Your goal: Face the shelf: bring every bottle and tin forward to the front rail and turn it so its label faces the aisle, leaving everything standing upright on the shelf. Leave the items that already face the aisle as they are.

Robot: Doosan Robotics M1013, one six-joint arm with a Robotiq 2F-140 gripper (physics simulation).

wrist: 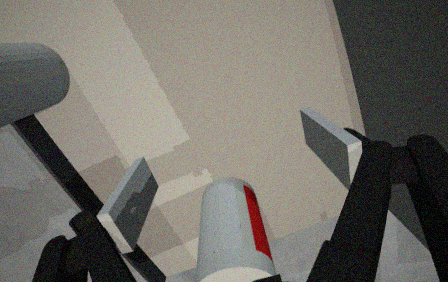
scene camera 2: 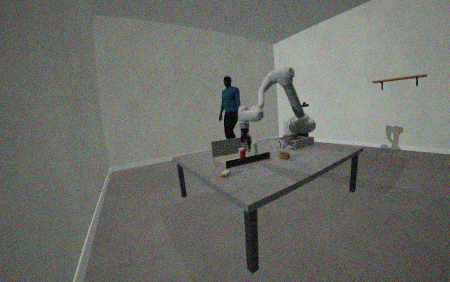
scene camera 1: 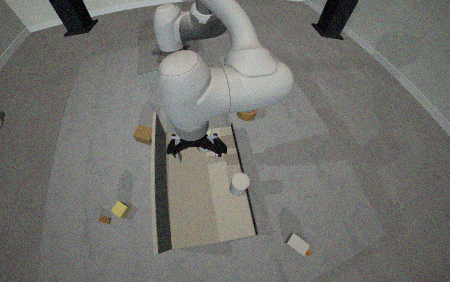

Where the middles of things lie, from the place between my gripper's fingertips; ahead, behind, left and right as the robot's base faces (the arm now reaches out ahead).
Scene:
The shelf [scene camera 2: 250, 159] lies 7 cm ahead of my hand, 2 cm to the left of it and 1 cm above it. The rest, counted from my hand: beige shelf board [scene camera 1: 202, 210] 7 cm ahead, 2 cm to the left, 6 cm below; then shelf back wall [scene camera 1: 161, 232] 8 cm ahead, 13 cm to the right, 1 cm above.

